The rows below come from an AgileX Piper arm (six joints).
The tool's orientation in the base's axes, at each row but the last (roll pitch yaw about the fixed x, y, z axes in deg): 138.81, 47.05, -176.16; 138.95, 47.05, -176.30; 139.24, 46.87, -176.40; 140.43, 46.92, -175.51; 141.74, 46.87, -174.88; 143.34, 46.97, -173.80; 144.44, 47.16, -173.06; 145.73, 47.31, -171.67
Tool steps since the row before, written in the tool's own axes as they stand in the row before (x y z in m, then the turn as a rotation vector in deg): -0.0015, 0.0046, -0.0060, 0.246, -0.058, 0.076; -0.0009, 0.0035, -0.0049, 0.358, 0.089, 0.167; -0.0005, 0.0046, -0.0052, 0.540, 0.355, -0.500; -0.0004, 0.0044, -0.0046, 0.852, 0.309, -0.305; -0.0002, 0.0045, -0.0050, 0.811, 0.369, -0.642; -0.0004, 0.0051, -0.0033, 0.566, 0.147, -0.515; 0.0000, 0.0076, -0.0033, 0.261, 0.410, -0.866; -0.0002, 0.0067, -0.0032, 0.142, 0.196, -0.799
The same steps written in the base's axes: -0.0045, -0.0008, 0.0062, -0.098, 0.000, -0.245; -0.0037, -0.0008, 0.0047, -0.206, 0.164, -0.308; -0.0047, -0.0002, 0.0051, -0.810, -0.109, 0.023; -0.0044, 0.0001, 0.0046, -0.898, -0.026, -0.327; -0.0048, 0.0000, 0.0047, -1.075, -0.205, -0.091; -0.0041, 0.0017, 0.0042, -0.728, -0.270, -0.072; -0.0057, 0.0036, 0.0048, -0.842, -0.274, 0.450; -0.0051, 0.0030, 0.0045, -0.614, -0.381, 0.418
